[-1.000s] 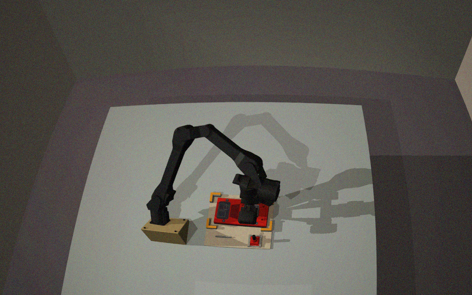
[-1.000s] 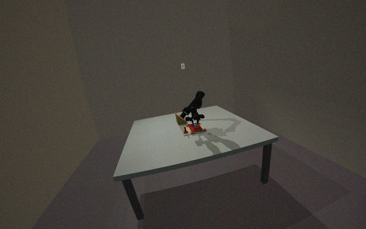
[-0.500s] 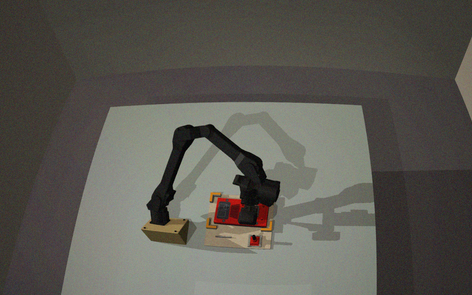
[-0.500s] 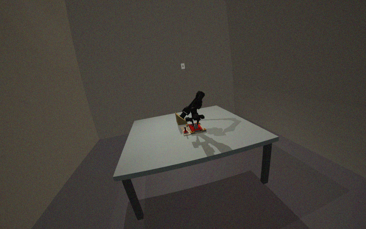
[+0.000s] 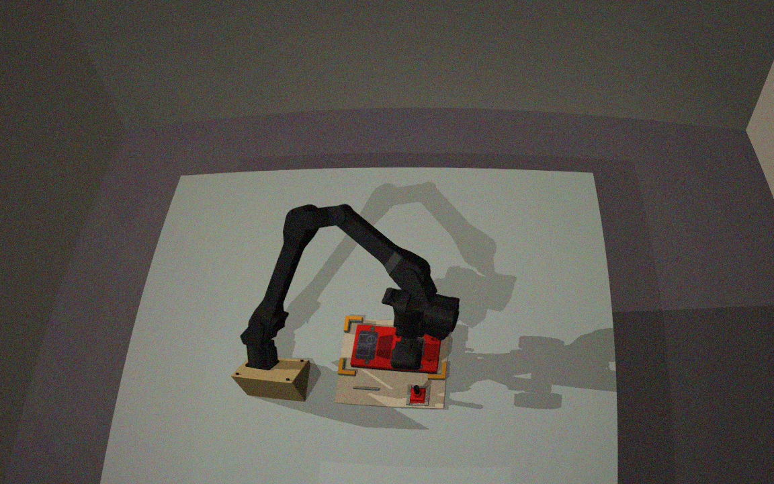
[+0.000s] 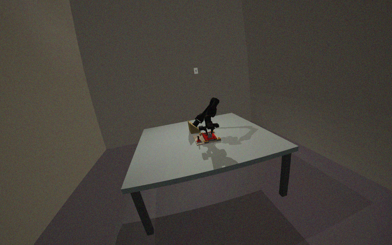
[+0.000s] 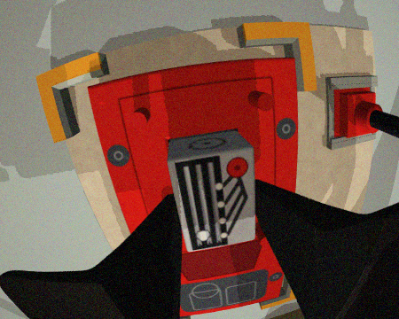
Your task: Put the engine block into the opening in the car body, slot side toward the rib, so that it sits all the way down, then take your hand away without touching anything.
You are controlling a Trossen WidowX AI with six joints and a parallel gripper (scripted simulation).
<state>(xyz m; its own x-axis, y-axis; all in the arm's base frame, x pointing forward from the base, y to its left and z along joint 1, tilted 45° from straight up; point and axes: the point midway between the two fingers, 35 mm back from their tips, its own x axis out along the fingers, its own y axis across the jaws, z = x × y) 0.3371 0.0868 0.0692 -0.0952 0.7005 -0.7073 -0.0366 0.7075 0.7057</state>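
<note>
Now: the grey engine block 10 mm below my gripper tip.
</note>
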